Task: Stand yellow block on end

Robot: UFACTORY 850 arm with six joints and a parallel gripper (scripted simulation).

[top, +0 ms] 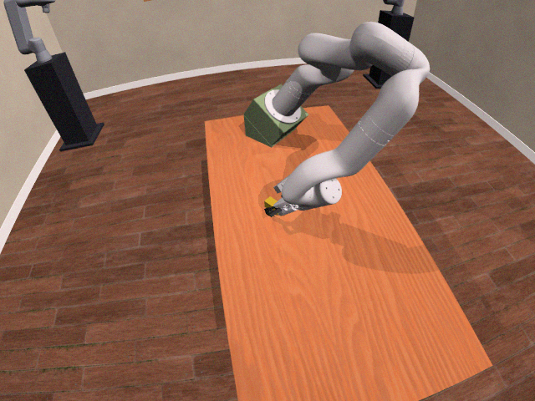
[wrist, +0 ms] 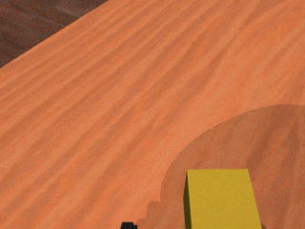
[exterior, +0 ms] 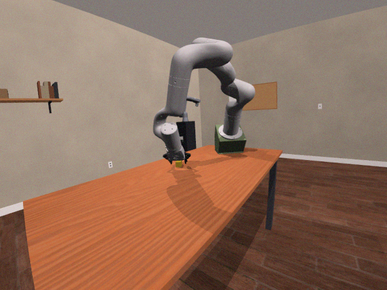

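Right now the yellow block is 2 cm below my hand, 1 cm to the right of it and 1 cm behind it.
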